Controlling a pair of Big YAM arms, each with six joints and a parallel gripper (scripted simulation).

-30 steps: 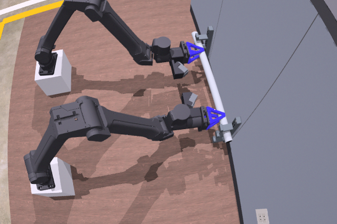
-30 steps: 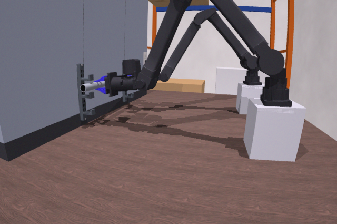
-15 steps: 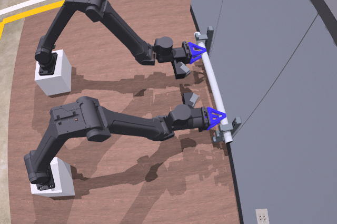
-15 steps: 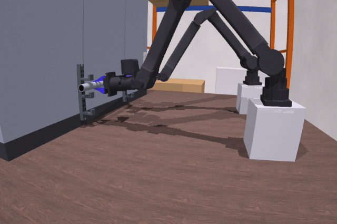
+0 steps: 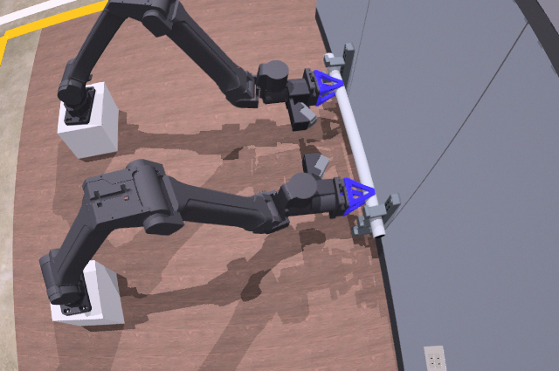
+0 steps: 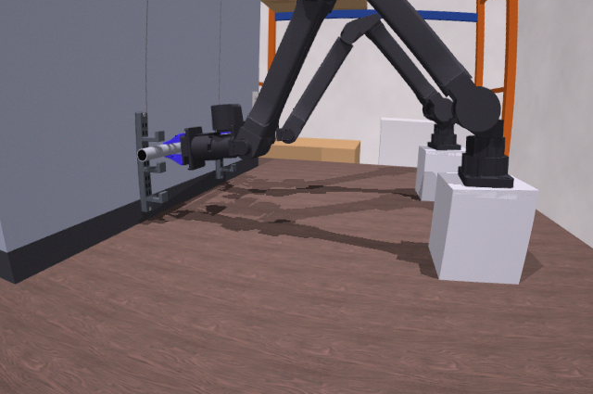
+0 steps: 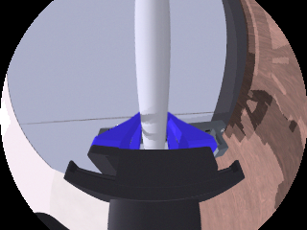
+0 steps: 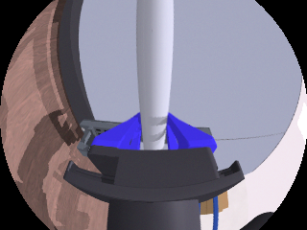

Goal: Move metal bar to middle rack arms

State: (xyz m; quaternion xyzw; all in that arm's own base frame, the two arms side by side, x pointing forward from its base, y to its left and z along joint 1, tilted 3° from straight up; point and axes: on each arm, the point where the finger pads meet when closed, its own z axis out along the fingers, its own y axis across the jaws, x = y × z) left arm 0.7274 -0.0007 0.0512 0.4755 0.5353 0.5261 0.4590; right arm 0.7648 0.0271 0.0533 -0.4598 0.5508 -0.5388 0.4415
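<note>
My left gripper is now 1 cm short of the metal bar and 15 cm to the left of it. Round my left hand: grey wall panel 20 cm ahead, 17 cm to the right, 27 cm above.
My right gripper is now 15 cm to the right of the metal bar and 1 cm past it. Also, from my right hand: grey wall panel: 27 cm above, 18 cm ahead, 13 cm to the left.
</note>
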